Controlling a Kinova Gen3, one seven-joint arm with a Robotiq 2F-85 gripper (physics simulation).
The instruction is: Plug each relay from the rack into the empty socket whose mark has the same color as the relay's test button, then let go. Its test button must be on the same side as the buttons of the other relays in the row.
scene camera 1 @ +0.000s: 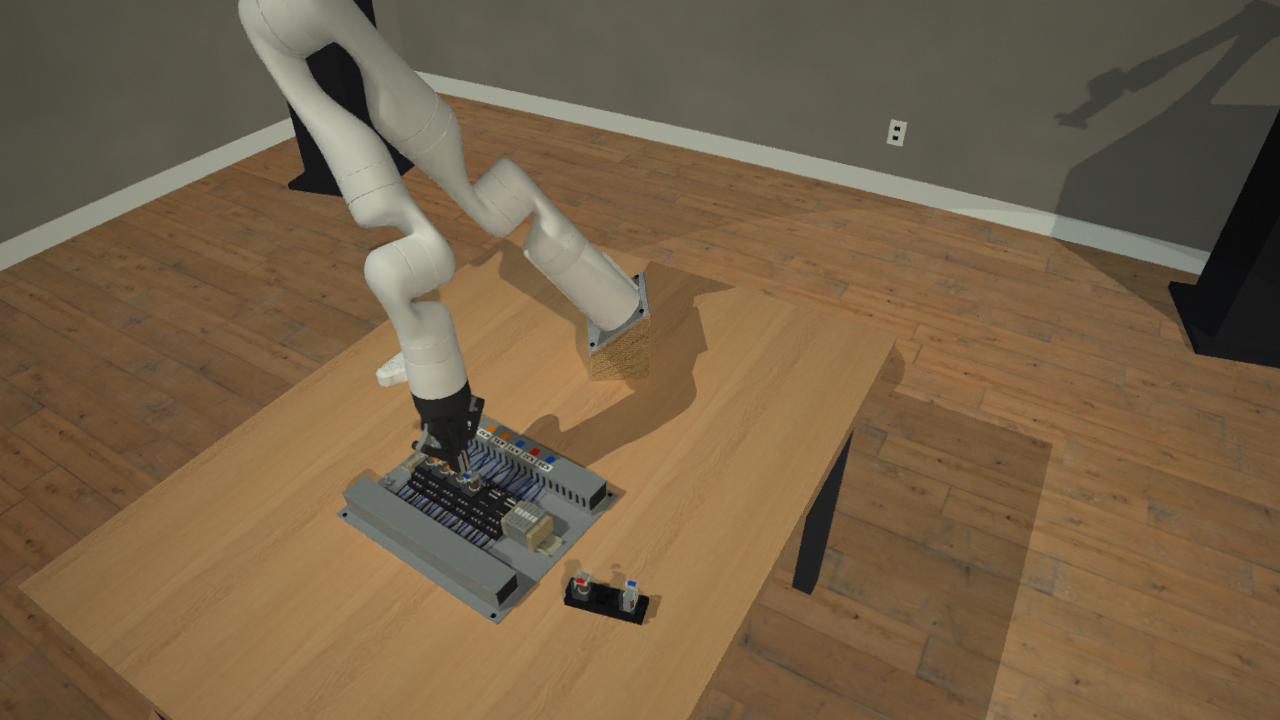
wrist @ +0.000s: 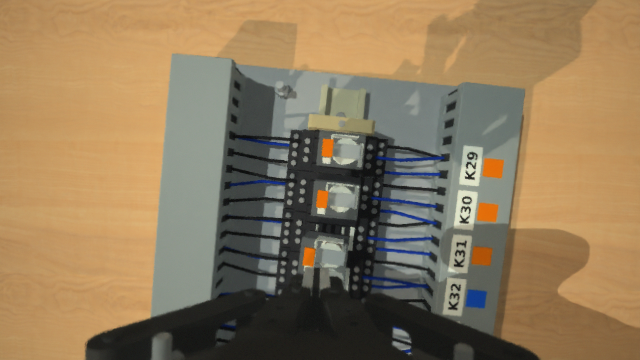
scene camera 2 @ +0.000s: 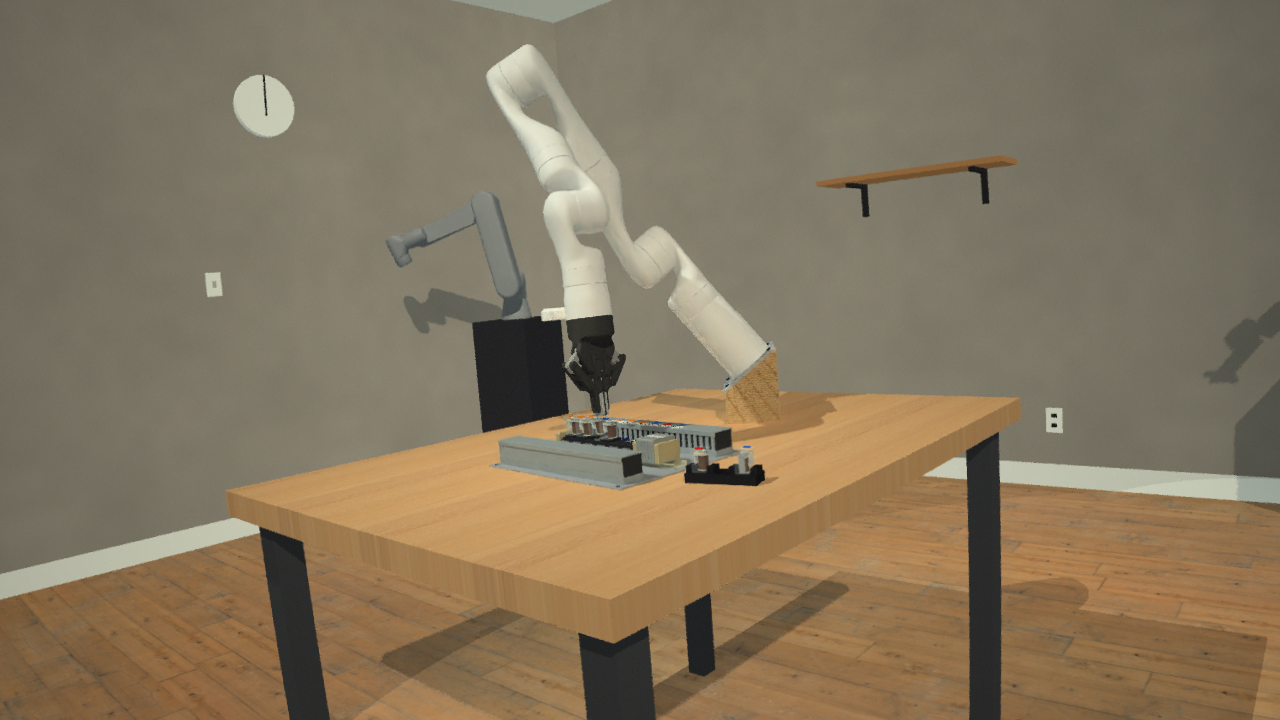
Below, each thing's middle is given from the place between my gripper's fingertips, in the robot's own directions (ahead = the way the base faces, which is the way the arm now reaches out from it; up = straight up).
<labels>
Right now my hand is 250 mm to the right of the black rack (scene camera 1: 604, 600), 100 mm short of it and 60 mm above it.
</labels>
